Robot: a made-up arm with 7 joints.
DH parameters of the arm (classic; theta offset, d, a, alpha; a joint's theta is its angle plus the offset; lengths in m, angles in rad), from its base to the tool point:
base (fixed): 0 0 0 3.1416
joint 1: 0 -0.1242 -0.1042 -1.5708
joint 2: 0 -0.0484 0.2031 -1.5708
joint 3: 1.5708 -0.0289 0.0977 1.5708
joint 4: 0 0.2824 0.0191 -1.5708
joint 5: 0 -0.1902 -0.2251 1.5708
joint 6: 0 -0.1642 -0.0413 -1.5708
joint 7: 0.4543 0 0.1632 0
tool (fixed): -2.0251 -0.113 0 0
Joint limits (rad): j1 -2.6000..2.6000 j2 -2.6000..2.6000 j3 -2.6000..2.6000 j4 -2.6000..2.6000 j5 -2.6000..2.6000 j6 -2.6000..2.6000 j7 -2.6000..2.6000
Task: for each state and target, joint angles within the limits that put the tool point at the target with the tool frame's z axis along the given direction. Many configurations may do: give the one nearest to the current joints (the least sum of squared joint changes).
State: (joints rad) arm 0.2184 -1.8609 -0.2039 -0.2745 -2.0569 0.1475 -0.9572
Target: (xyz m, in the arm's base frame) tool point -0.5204 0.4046 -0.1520 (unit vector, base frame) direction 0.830 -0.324 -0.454
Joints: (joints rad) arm 0.2734 -2.0492 -0.2899 0.0754 -2.0480 -0.0227 -0.9829
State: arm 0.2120 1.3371 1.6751 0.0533 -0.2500 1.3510 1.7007
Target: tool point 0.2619 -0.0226 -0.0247 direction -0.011 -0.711 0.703
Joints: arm 0.2859 1.1234 1.3700 0.0946 -0.5715 1.3577 1.9059
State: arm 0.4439 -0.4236 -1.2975 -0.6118 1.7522 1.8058 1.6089
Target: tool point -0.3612 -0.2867 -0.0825 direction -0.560 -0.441 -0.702
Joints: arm 0.7633 -0.6304 -1.2231 -0.4588 1.9859 2.1278 1.6954
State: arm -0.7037 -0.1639 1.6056 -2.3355 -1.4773 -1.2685 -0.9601
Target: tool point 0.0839 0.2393 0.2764 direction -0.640 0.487 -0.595
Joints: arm -1.2112 -0.0140 1.6470 -1.7692 -0.8654 -1.7461 -0.8468
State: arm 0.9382 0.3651 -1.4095 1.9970 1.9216 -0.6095 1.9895
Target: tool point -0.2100 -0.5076 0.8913 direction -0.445 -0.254 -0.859
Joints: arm 1.0399 0.8498 -1.0840 2.2670 2.1148 0.1751 2.0752
